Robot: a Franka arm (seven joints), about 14 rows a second.
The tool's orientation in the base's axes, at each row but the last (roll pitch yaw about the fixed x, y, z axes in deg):
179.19, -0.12, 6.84
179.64, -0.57, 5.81
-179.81, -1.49, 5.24
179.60, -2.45, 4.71
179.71, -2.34, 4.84
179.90, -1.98, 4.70
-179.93, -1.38, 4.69
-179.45, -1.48, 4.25
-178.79, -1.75, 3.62
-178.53, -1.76, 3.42
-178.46, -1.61, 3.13
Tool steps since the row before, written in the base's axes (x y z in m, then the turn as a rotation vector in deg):
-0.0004, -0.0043, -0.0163, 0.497, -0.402, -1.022
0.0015, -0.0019, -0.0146, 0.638, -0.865, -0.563
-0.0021, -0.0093, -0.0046, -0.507, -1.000, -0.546
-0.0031, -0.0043, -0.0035, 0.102, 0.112, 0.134
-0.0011, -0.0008, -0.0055, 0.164, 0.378, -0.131
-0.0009, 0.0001, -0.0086, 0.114, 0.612, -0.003
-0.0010, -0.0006, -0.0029, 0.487, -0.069, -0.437
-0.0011, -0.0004, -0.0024, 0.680, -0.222, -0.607
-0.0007, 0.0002, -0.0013, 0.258, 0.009, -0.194
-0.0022, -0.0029, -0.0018, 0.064, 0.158, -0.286
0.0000, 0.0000, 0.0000, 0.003, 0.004, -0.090
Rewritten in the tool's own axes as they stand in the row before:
-0.0009, 0.0040, 0.0164, 0.443, 0.444, 1.029
0.0012, 0.0020, 0.0146, 0.542, 0.922, 0.574
-0.0031, 0.0091, 0.0045, -0.610, 0.951, 0.527
-0.0036, 0.0040, 0.0034, 0.116, -0.102, -0.130
-0.0014, 0.0007, 0.0055, 0.190, -0.364, 0.137
-0.0012, -0.0002, 0.0086, 0.164, -0.601, 0.008
-0.0011, 0.0005, 0.0029, 0.469, 0.109, 0.448
-0.0012, 0.0003, 0.0024, 0.646, 0.278, 0.621
-0.0007, -0.0002, 0.0013, 0.252, 0.012, 0.202
-0.0024, 0.0028, 0.0017, 0.064, -0.146, 0.292
0.0000, 0.0000, 0.0000, 0.001, -0.001, 0.090

